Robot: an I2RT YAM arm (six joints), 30 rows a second.
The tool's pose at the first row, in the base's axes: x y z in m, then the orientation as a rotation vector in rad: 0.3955, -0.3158, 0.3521, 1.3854, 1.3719, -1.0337
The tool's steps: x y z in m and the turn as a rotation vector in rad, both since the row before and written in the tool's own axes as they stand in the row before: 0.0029, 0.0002, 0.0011, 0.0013, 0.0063, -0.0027; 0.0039, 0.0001, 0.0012, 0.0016, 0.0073, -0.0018; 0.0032, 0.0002, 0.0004, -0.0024, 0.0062, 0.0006; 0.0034, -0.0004, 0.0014, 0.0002, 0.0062, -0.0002; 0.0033, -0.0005, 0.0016, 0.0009, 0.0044, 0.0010; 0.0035, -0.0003, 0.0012, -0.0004, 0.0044, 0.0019; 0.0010, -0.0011, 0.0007, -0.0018, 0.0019, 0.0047; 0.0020, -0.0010, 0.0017, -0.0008, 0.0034, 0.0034; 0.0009, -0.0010, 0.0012, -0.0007, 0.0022, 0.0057; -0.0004, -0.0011, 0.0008, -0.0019, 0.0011, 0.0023
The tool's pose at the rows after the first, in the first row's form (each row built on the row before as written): 0.3958, -0.3162, 0.3490, 1.3892, 1.3783, -1.0330; 0.3961, -0.3164, 0.3449, 1.3944, 1.3845, -1.0314; 0.3964, -0.3160, 0.3417, 1.3973, 1.3893, -1.0255; 0.3961, -0.3165, 0.3380, 1.4016, 1.3939, -1.0223; 0.3957, -0.3172, 0.3344, 1.4059, 1.3960, -1.0199; 0.3955, -0.3174, 0.3307, 1.4097, 1.3977, -1.0158; 0.3945, -0.3178, 0.3295, 1.4124, 1.3957, -1.0102; 0.3936, -0.3189, 0.3271, 1.4161, 1.3956, -1.0054; 0.3927, -0.3198, 0.3259, 1.4203, 1.3927, -0.9999; 0.3916, -0.3207, 0.3260, 1.4210, 1.3922, -0.9962
